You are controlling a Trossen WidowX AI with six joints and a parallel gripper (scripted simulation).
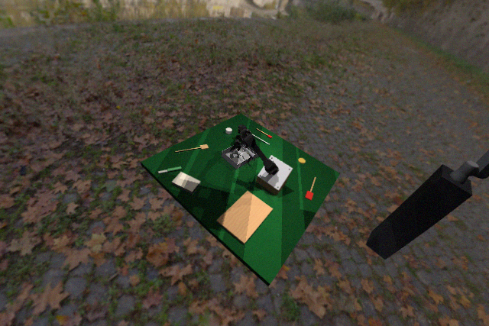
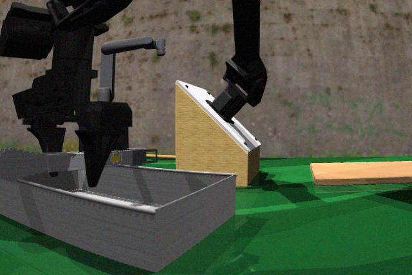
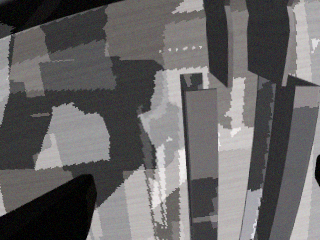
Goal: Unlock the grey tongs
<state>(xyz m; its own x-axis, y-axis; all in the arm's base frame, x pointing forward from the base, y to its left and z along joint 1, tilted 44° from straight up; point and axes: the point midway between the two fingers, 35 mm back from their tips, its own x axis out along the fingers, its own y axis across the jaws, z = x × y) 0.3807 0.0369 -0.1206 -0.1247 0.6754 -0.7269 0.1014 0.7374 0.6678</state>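
Right now my gripper tip is 3 cm to the right of the grey roasting tin, 2 cm past it and 2 cm above it. From my gripper tip the other things lie so: beige block 61 cm to the left, 4 cm below, 1 cm behind; wooden board 49 cm behind, 44 cm to the left, 4 cm below; red spatula 69 cm behind, 18 cm to the right, 4 cm below.
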